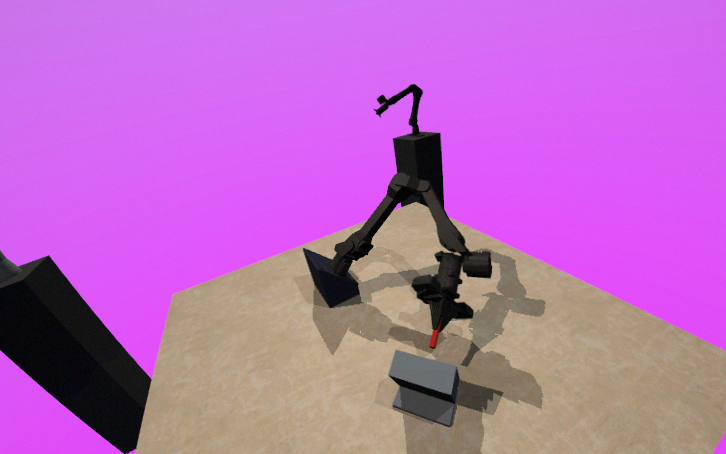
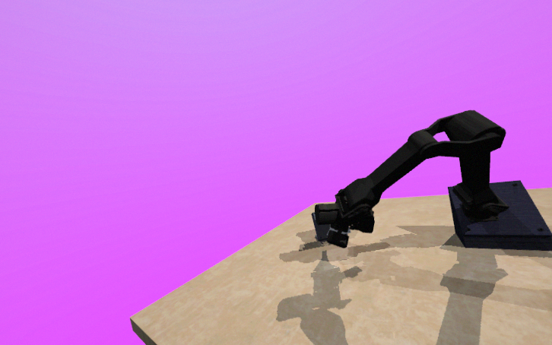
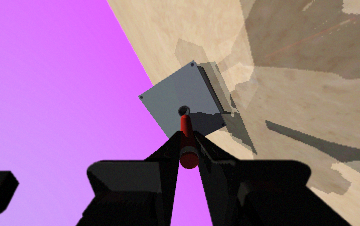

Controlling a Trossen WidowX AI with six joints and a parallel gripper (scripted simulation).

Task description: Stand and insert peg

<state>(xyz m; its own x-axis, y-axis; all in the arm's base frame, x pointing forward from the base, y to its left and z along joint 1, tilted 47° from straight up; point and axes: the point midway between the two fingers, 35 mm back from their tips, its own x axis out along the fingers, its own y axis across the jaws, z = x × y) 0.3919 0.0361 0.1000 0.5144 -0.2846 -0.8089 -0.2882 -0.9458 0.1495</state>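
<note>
The grey sloped panel is 8 cm to the right of my gripper tip, 5 cm ahead of it and 4 cm below it. The rest, counted from my gripper tip: red peg: 1 cm to the left, 1 cm behind, 1 cm above.
</note>
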